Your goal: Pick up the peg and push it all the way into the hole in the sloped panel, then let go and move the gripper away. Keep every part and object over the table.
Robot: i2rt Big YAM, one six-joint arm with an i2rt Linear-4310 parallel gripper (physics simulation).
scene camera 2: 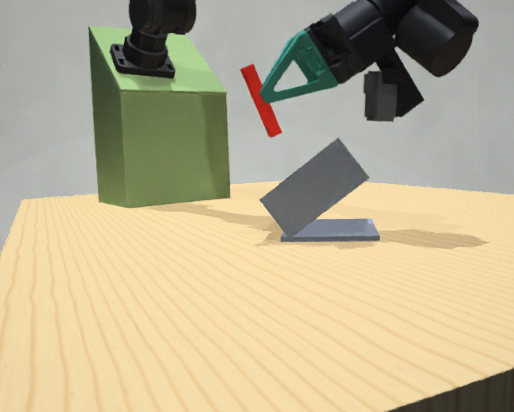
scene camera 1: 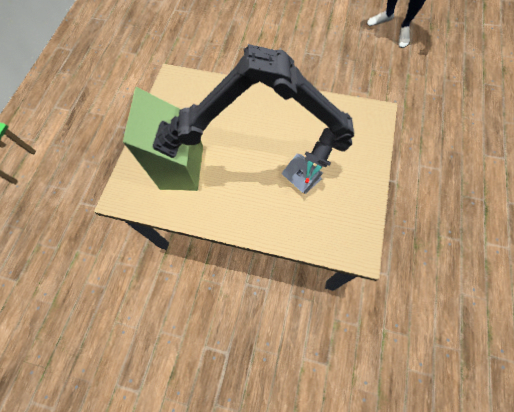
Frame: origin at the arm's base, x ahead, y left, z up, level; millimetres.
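Seen in the pictures: gripper, fingertip midpoint: (scene camera 2: 261, 98) (scene camera 1: 307, 180); arm's base at its link origin: (scene camera 2: 141, 64) (scene camera 1: 166, 140).
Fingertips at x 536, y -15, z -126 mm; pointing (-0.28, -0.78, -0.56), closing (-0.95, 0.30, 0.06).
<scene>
Pixels of each thing's top centre, then the offset from my fingertips to it. Level surfaces: height alone.
- red peg at its top centre: (scene camera 2: 259, 64) (scene camera 1: 308, 176) 0 mm ahead, 0 mm left, 37 mm up
- grey sloped panel at its top centre: (scene camera 2: 319, 138) (scene camera 1: 304, 166) 17 mm back, 86 mm left, 45 mm down
- wooden table at its surface level: 158 mm down
A red peg (scene camera 1: 307, 180) (scene camera 2: 261, 101) is held in the air at its middle by my gripper (scene camera 1: 307, 178) (scene camera 2: 265, 97), whose teal fingers are shut on it. In scene camera 2 the peg is tilted, its lower end leaning to the right, and it is apart from the panel. The grey sloped panel (scene camera 1: 293, 167) (scene camera 2: 315, 187) stands on its flat base (scene camera 2: 345, 230) on the table. The peg's lower end is above and left of the panel's top edge in scene camera 2. A dark hole shows in the panel in scene camera 1; scene camera 2 does not show it.
The green block (scene camera 1: 175, 175) (scene camera 2: 175, 145) carries the arm's base at the left of the wooden table (scene camera 1: 240, 215) (scene camera 2: 200, 300). The black arm (scene camera 1: 220, 100) arches over the table. A person's legs (scene camera 1: 407, 15) show on the floor beyond the table's far edge.
</scene>
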